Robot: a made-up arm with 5 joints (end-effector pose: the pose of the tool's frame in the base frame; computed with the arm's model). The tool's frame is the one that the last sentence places.
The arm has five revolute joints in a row. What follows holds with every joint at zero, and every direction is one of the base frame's.
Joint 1 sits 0.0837 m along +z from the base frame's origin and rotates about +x.
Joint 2 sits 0.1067 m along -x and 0.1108 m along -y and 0.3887 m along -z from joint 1 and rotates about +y.
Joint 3 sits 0.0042 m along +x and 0.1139 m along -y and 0.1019 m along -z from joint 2 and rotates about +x.
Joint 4 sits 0.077 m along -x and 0.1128 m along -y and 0.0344 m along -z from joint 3 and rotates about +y.
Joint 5 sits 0.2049 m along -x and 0.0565 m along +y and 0.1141 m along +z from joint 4 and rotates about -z.
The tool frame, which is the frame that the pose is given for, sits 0.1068 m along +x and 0.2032 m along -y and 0.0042 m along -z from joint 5; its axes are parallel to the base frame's.
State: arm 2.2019 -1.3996 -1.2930 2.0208 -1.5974
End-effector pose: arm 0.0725 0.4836 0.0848 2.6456 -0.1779 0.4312
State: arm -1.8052 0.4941 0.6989 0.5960 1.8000
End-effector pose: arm -0.4032 -0.0491 0.6122 -1.4299 -0.3717 -2.3419
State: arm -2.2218 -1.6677 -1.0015 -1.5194 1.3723
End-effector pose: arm 0.0664 -0.0457 0.9727 0.3341 -1.2910 2.5100
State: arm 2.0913 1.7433 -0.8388 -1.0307 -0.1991
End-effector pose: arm -0.0207 0.3764 -0.1652 1.6893 -0.6339 1.2969
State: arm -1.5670 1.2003 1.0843 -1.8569 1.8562
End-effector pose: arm -0.5142 -0.4854 -0.0684 0.3161 -2.1635 -1.5904
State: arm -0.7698 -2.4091 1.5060 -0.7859 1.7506
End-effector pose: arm 0.3907 -0.3374 -0.2979 1.4911 0.0604 0.7865
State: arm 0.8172 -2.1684 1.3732 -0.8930 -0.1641
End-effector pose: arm 0.2869 0.0902 -0.3504 -1.1542 2.5354 -0.0705
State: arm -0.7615 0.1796 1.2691 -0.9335 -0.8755
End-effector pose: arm -0.2873 -0.5946 -0.1048 0.0109 -0.9075 0.4392
